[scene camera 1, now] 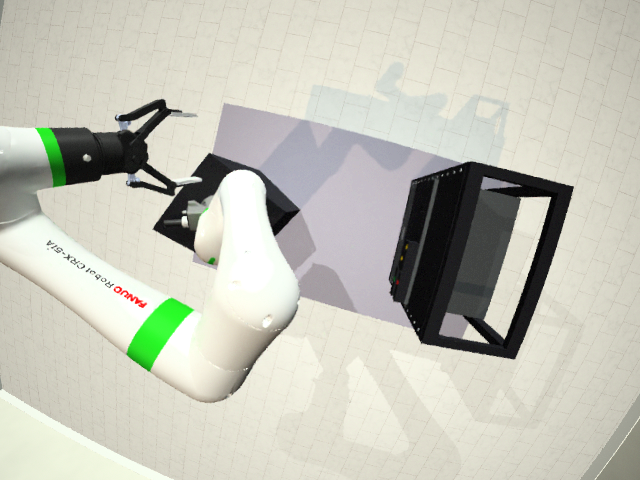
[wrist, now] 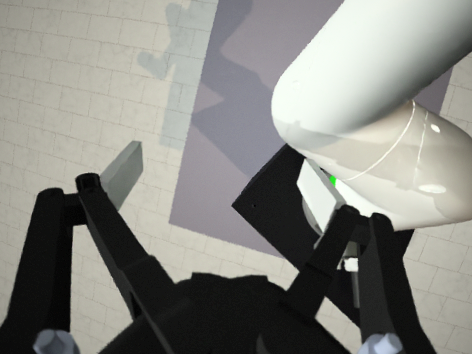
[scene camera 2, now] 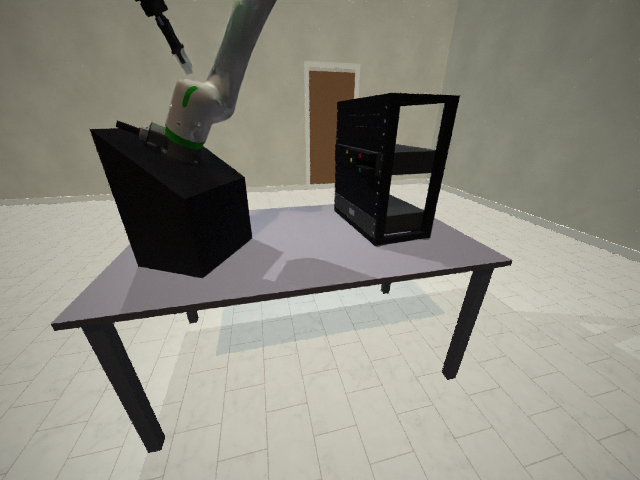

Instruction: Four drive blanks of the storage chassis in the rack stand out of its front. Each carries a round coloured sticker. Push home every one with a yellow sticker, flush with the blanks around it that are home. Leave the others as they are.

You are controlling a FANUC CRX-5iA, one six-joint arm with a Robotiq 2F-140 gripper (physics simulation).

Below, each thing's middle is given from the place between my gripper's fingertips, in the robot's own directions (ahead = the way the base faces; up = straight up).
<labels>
Now: hand 74 cm short of the black rack (scene camera 1: 454,236), 31 cm to the left of it and 38 cm above it.
</labels>
